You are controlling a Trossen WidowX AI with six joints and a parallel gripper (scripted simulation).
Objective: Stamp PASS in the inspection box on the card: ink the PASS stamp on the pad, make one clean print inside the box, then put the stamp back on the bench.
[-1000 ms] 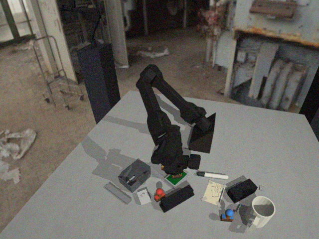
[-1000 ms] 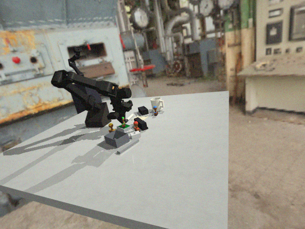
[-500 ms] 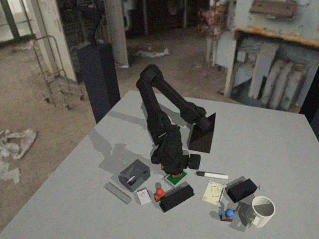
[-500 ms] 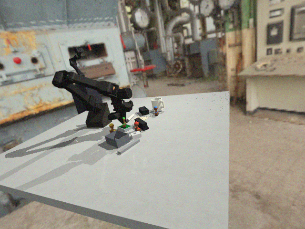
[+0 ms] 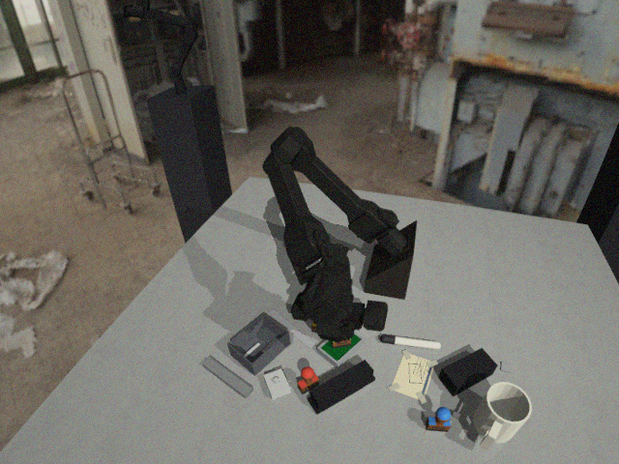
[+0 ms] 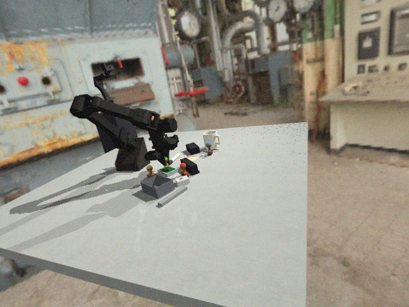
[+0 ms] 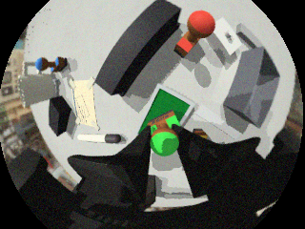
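Now: the green ink pad 40 mm below my gripper tip. From my gripper tip the other things lie so: green-knobbed stamp (10 mm below); then yellow-knobbed stamp (50 mm behind, 60 mm to the right, 20 mm below); then long black block (100 mm ahead, 20 mm to the left, 20 mm below).
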